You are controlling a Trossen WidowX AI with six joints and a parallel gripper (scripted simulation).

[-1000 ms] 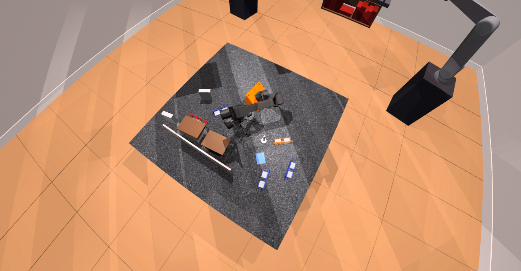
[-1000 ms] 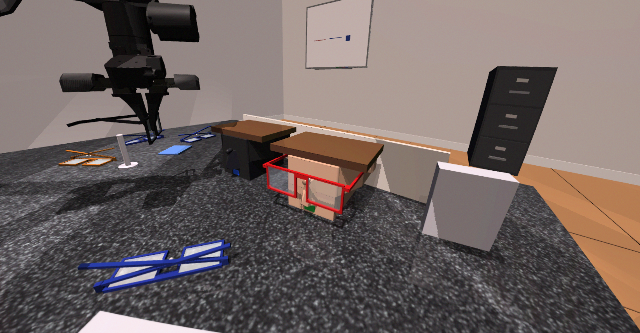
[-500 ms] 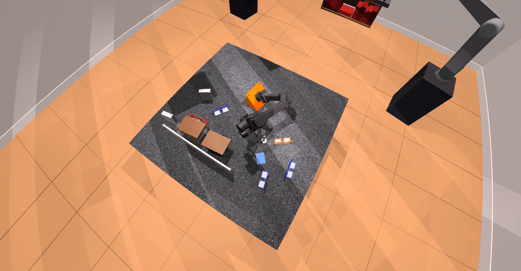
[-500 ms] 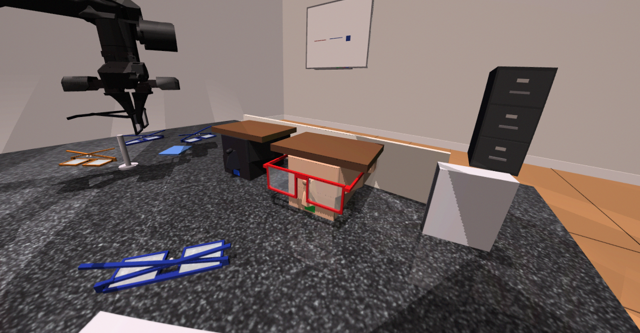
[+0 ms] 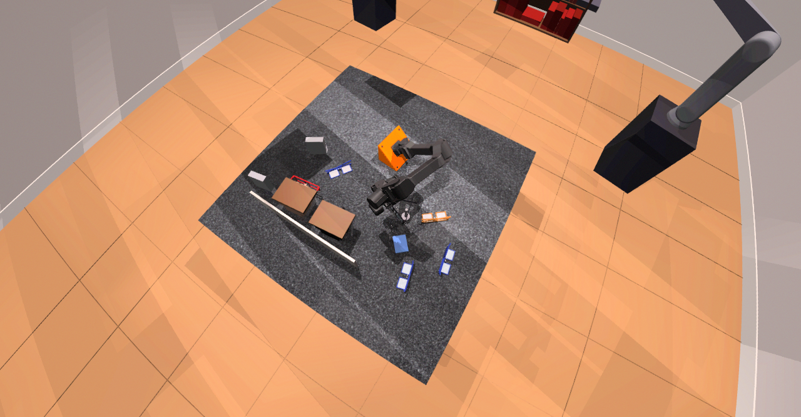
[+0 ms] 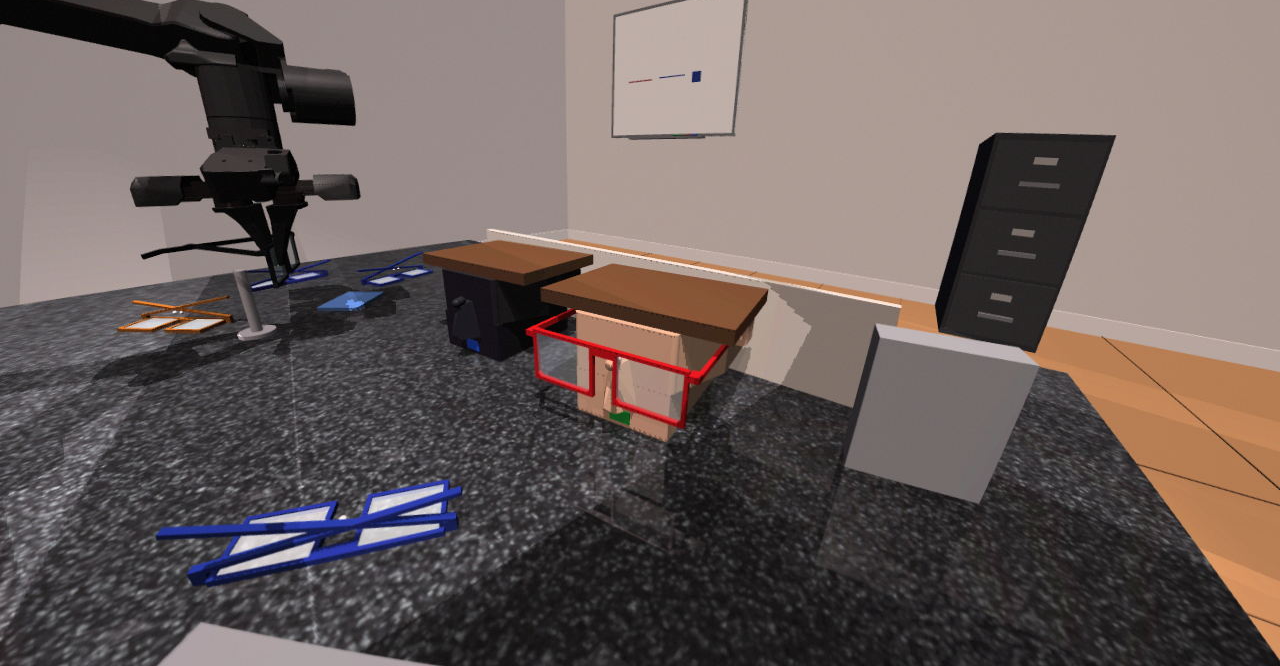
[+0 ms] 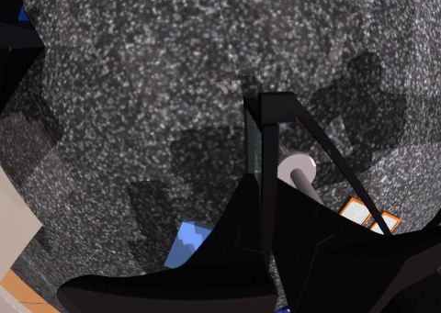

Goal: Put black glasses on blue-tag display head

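My gripper tip is now 70 mm above the grey stand, 60 mm to the right of it and 40 mm past it. The rest, counted from my gripper tip: blue card 130 mm to the left, 90 mm below, 80 mm ahead; then low wall 330 mm ahead, 250 mm to the right, 40 mm below; then display head 380 mm to the right, 220 mm ahead, 40 mm below.
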